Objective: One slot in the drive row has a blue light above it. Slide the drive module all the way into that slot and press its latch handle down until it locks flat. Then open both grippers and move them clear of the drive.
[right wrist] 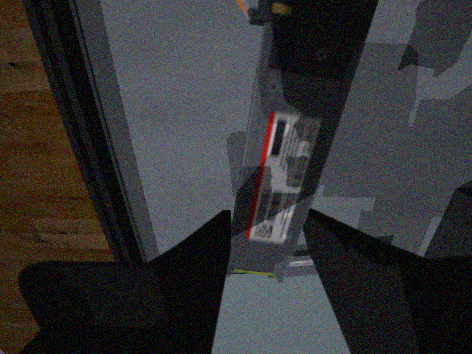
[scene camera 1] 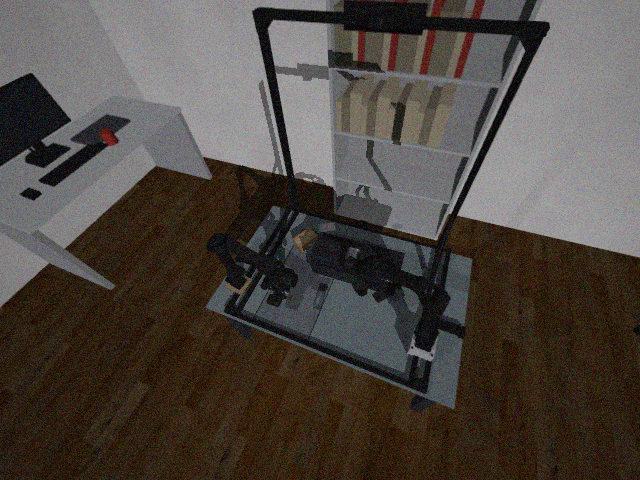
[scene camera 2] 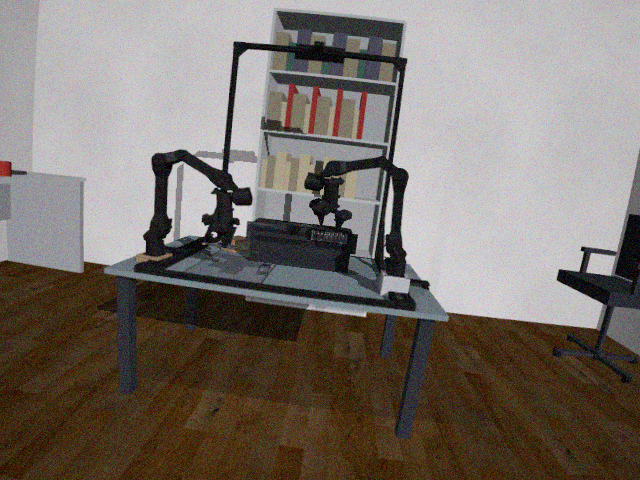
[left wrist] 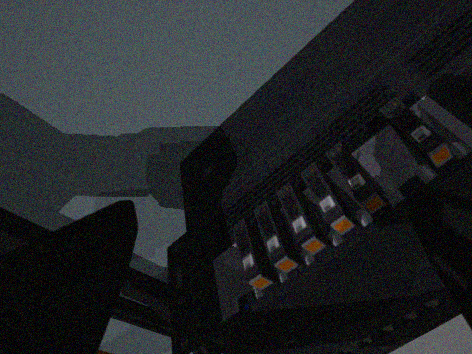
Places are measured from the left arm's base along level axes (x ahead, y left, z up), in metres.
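Pixels of known places: left gripper, fingertip midpoint: (scene camera 2: 328,228) (left wrist: 273,208); right gripper, fingertip midpoint: (right wrist: 266,217) (scene camera 1: 286,295) (scene camera 2: 227,246); left arm's base, link origin: (scene camera 1: 424,342) (scene camera 2: 395,274); right arm's base, link origin: (scene camera 1: 238,282) (scene camera 2: 154,254).
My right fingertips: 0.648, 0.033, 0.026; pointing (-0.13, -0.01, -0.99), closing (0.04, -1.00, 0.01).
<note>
For each thing: its middle in the pictures, then the offset to it from my right fingertips, as dx, dy, dz. Level surfaces: height alone.
- drive module, body centre: (right wrist: 265,169) (scene camera 2: 219,245) (scene camera 1: 280,293) +0.029, +0.003, +0.003
- table, surface height: dz -0.099
- black drive chassis, body centre: (scene camera 2: 302,244) (scene camera 1: 356,263) -0.252, -0.295, -0.011
My right gripper (right wrist: 266,217) (scene camera 2: 218,235) (scene camera 1: 277,292) is shut on the drive module (right wrist: 273,175), a long grey bar with a white and red label, and holds it low over the table (scene camera 1: 366,324) (scene camera 2: 318,281) at the left. The black drive chassis (scene camera 1: 337,259) (scene camera 2: 294,243) (left wrist: 312,105) stands at the table's middle. Its drive row (left wrist: 301,228) shows several drives with orange tabs. A small blue light (left wrist: 246,306) glows at the row's lower left end. My left gripper (left wrist: 273,208) (scene camera 2: 328,219) (scene camera 1: 370,288) is open and empty, hanging just above the chassis.
A tall black frame (scene camera 2: 231,119) (scene camera 1: 275,95) stands over the table. A bookshelf (scene camera 2: 339,19) is behind it. A wooden block (scene camera 2: 151,257) lies at the table's left edge. A white box (scene camera 2: 394,284) (scene camera 1: 422,352) sits by the left arm's base.
</note>
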